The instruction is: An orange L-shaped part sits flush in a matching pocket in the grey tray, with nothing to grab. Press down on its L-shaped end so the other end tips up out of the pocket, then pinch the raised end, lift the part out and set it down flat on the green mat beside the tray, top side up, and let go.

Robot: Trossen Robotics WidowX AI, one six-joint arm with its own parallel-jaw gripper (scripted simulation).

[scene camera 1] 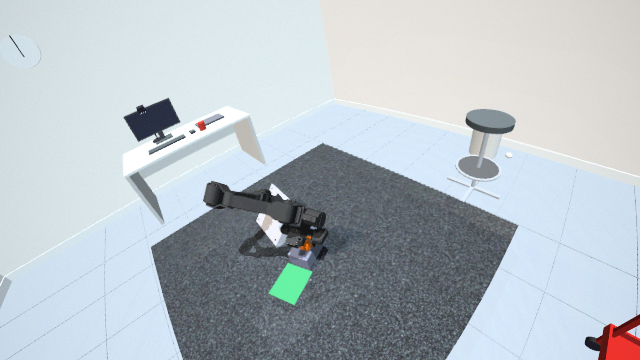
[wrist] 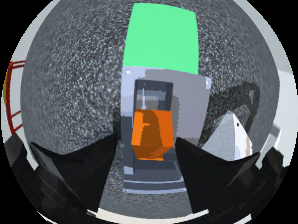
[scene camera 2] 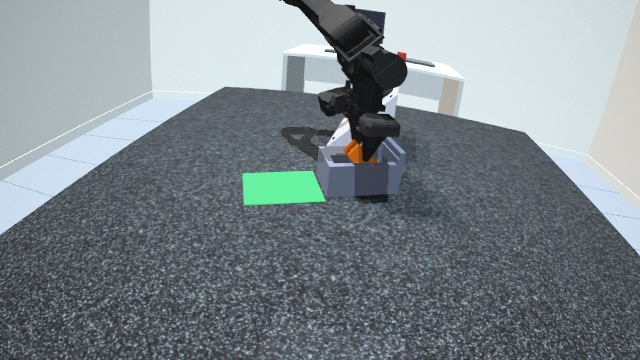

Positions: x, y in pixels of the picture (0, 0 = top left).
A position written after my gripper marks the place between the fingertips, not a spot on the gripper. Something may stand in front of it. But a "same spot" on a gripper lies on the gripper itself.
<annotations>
My gripper shows in scene camera 1, in the wrist view (146, 140) and in scene camera 2. The same spot on my gripper: (scene camera 1: 295, 238) is (scene camera 2: 336, 94). One and the same spot on a green mat: (scene camera 1: 289, 286) is (scene camera 2: 272, 187).
</annotations>
